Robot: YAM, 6 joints.
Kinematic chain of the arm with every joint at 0, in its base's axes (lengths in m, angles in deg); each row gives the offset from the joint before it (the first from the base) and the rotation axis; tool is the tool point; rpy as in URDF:
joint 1: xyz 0 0 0.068 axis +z
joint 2: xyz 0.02 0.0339 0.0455 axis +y
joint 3: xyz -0.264 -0.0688 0 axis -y
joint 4: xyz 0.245 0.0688 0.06 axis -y
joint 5: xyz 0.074 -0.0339 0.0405 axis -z
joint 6: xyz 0.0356 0 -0.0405 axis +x
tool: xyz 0 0 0 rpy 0 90 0
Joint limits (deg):
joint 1: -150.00..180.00
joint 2: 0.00..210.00
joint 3: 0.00..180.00
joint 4: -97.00..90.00
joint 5: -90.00..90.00
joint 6: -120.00..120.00
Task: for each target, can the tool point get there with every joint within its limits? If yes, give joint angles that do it. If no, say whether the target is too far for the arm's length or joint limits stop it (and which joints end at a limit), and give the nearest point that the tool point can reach.
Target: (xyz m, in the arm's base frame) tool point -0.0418 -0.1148 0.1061
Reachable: yes | joints -95.97 74.77 18.56 -45.05 56.50 7.23
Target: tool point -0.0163 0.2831 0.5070
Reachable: yes | joints 99.20 78.14 83.25 29.48 55.15 -61.99
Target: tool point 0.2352 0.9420 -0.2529
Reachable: no: too far | nearest point 0.1463 0.5860 -0.1115 | short by 0.393 m
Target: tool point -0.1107 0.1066 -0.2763
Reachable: yes | joints 136.17 192.56 60.90 38.54 0.30 81.77
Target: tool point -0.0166 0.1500 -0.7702
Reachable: no: too far | nearest point -0.0222 0.2008 -0.3773 | short by 0.396 m
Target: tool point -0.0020 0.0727 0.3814
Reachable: yes | joints 105.95 21.85 48.90 -24.42 30.42 -74.85
